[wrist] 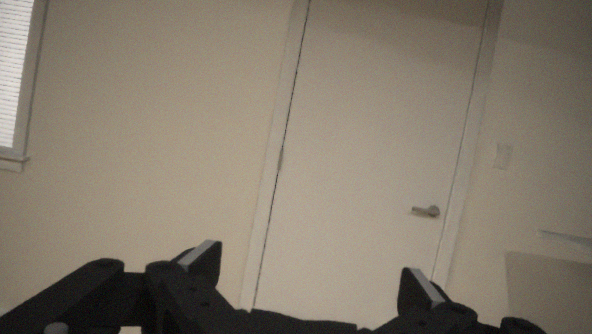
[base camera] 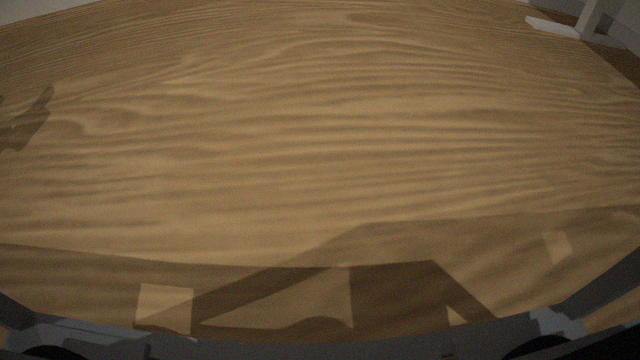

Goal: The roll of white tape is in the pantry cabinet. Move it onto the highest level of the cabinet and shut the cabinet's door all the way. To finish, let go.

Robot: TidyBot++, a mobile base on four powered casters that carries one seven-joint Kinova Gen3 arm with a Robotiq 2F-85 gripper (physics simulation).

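My gripper is open, its two fingertips wide apart at the bottom of the wrist view, with no object between them. It faces a wall and a room door. The roll of white tape does not show in either view. The pantry cabinet cannot be made out in either view.
In the wrist view a pale door with a lever handle stands in the wall, and a window is at the left. In the base view a white leg and foot stand on the wooden floor at the far right.
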